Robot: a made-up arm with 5 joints.
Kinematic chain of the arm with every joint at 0, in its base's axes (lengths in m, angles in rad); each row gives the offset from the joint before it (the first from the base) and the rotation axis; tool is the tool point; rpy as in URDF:
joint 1: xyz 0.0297 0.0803 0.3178 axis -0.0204 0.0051 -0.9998
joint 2: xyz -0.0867 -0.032 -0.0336 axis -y
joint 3: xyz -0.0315 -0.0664 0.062 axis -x
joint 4: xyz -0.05 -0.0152 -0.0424 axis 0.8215 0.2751 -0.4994
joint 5: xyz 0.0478 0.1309 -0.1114 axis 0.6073 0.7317 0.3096
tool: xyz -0.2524 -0.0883 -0.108 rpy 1.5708 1.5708 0
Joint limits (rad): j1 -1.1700..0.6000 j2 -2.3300..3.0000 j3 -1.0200..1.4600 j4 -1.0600..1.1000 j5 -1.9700..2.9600
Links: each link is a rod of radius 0.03 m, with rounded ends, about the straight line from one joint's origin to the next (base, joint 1, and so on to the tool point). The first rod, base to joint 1, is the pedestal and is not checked.
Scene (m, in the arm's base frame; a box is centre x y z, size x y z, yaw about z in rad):
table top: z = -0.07
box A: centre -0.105 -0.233 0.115 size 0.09 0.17 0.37 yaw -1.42
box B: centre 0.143 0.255 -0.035 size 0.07 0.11 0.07 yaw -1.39
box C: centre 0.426 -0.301 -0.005 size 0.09 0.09 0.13 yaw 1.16
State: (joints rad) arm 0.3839 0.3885 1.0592 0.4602 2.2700
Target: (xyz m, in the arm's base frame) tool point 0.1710 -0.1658 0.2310
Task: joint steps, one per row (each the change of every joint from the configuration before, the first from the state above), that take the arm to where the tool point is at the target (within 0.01 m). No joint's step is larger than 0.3 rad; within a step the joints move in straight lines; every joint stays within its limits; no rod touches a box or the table.
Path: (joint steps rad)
1: 0.0320 0.1578 -0.2837 0.0403 -0.0785
2: 0.0320 0.1578 -0.2838 0.0403 -0.0785
3: 0.0320 0.1578 -0.2837 0.0403 -0.0785
4: 0.0320 0.1578 -0.2838 0.0403 -0.0785
5: 0.0320 0.1578 -0.2837 0.0403 -0.0786
6: -0.2099 0.2356 0.1521 -0.1077 0.2707
7: -0.2100 0.2356 0.1522 -0.1077 0.2706
8: -0.2099 0.2357 0.1521 -0.1078 0.2707
9: -0.2100 0.2356 0.1521 -0.1077 0.2706

